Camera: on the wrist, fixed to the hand. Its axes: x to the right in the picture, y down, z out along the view.
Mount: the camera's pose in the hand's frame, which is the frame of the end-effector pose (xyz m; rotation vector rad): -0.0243 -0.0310 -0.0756 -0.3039 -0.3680 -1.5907
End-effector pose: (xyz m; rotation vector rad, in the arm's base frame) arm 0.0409 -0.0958 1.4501 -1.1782 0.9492 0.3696
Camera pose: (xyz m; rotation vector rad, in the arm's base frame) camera 0.0156 -0.1703 1.4830 -1.6949 -0.5244 -0.5714
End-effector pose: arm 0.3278 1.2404 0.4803 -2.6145 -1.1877 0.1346
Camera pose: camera 0.3038 1.2264 0.5609 0.9920 2.8395 -0.0886
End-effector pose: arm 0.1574 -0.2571 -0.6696 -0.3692 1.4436 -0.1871
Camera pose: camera 0.0827 -0.2877 -0.6422 -1.6548 0.5178 -1.0997
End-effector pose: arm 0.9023 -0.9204 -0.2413 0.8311 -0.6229 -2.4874
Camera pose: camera 0.9601 -0.9032 -0.3015 -0.4509 -0.3556 2.0539
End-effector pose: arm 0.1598 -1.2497 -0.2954 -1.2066 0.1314 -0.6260
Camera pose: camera 0.0964 -1.3064 -0.3011 -1.5522 -1.1987 -1.7510
